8 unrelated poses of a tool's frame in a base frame.
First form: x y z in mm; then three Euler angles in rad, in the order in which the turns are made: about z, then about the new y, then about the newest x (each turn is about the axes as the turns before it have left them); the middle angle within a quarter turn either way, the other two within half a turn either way.
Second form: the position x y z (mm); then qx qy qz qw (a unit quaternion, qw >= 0). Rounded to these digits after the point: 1 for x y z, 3 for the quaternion.
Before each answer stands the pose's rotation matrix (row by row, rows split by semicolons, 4 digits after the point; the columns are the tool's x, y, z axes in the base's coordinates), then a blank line. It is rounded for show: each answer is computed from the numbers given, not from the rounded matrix.
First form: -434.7 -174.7 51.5 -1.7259 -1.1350 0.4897
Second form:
-0.0652 0.9378 -0.3411; -0.4171 0.2850 0.8631; 0.9065 0.1986 0.3725

-434.7 -174.7 51.5 -0.263 -0.494 -0.537 0.631
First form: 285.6 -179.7 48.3 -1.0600 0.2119 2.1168
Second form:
0.4779 -0.3651 -0.7989; -0.8528 -0.4107 -0.3225; -0.2103 0.8355 -0.5077

285.6 -179.7 48.3 0.774 -0.393 -0.326 0.374
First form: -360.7 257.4 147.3 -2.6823 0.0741 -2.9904
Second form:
-0.8939 -0.4283 0.1324; -0.4421 0.8911 -0.1026; -0.0740 -0.1502 -0.9859

-360.7 257.4 147.3 -0.224 0.971 -0.065 0.053
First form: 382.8 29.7 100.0 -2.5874 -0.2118 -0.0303
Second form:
-0.8313 0.5206 0.1946; -0.5145 -0.8533 0.0848; 0.2102 -0.0296 0.9772

382.8 29.7 100.0 -0.106 -0.014 -0.957 0.270
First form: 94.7 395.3 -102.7 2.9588 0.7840 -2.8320
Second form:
-0.6963 0.3847 0.6060; 0.1287 0.8975 -0.4218; -0.7061 -0.2157 -0.6744

94.7 395.3 -102.7 0.142 0.904 -0.176 0.363
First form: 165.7 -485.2 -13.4 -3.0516 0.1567 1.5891
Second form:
-0.9838 -0.1570 -0.0870; -0.0888 0.0042 0.9960; -0.1561 0.9876 -0.0181

165.7 -485.2 -13.4 -0.087 0.708 0.700 0.024
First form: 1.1 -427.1 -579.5 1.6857 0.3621 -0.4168
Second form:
-0.1072 -0.8919 -0.4393; 0.9290 -0.2473 0.2754; -0.3542 -0.3786 0.8551

1.1 -427.1 -579.5 -0.267 -0.035 0.743 0.612
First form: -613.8 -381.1 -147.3 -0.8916 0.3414 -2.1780
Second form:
0.5919 -0.6167 0.5190; -0.7332 -0.1445 0.6645; -0.3348 -0.7739 -0.5376

-613.8 -381.1 -147.3 -0.754 0.448 -0.061 0.477
